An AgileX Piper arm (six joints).
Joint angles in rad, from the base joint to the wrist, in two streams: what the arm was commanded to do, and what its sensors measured. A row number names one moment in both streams.
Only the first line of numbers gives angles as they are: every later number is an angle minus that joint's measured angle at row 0.
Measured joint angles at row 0: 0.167, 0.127, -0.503, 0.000, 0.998, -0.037
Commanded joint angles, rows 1 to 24: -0.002, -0.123, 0.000, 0.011, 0.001, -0.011; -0.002, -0.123, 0.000, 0.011, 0.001, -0.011; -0.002, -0.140, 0.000, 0.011, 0.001, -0.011; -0.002, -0.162, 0.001, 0.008, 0.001, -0.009; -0.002, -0.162, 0.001, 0.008, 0.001, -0.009; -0.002, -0.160, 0.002, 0.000, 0.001, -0.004; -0.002, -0.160, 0.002, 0.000, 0.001, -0.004; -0.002, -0.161, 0.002, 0.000, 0.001, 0.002; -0.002, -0.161, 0.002, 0.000, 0.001, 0.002; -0.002, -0.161, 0.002, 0.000, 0.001, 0.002; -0.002, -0.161, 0.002, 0.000, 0.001, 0.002; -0.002, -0.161, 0.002, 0.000, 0.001, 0.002; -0.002, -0.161, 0.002, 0.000, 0.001, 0.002; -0.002, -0.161, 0.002, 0.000, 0.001, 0.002; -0.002, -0.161, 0.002, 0.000, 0.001, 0.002; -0.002, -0.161, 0.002, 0.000, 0.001, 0.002; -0.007, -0.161, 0.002, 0.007, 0.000, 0.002; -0.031, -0.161, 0.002, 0.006, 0.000, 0.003; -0.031, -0.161, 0.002, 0.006, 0.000, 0.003; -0.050, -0.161, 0.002, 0.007, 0.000, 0.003; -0.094, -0.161, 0.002, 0.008, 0.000, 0.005; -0.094, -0.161, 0.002, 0.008, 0.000, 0.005; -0.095, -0.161, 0.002, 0.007, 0.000, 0.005; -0.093, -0.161, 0.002, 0.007, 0.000, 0.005
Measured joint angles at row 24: -0.084, -0.131, 0.000, 0.000, 0.004, 0.002
